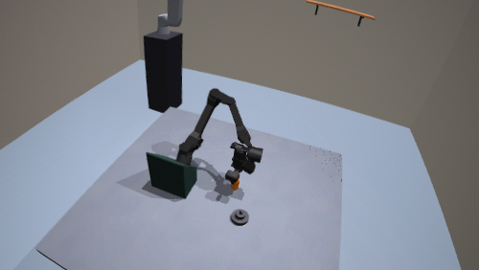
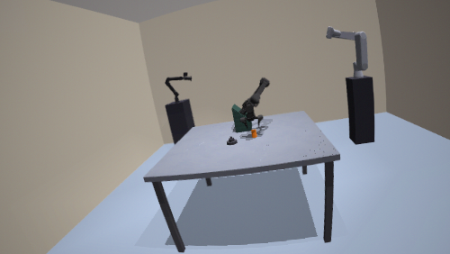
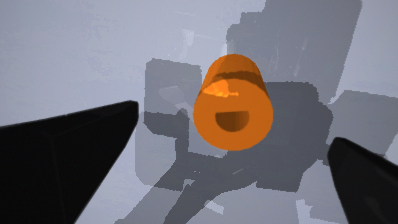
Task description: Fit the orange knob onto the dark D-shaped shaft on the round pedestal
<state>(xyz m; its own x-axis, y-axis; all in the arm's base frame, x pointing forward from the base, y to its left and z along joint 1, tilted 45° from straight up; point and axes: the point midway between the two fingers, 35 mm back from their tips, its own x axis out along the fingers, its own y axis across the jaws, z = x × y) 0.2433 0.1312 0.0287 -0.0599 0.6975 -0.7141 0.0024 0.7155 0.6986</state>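
The orange knob is 4 cm below my gripper tip. From my gripper tip the other things lie so: pedestal 10 cm ahead, 17 cm to the right, 4 cm below.
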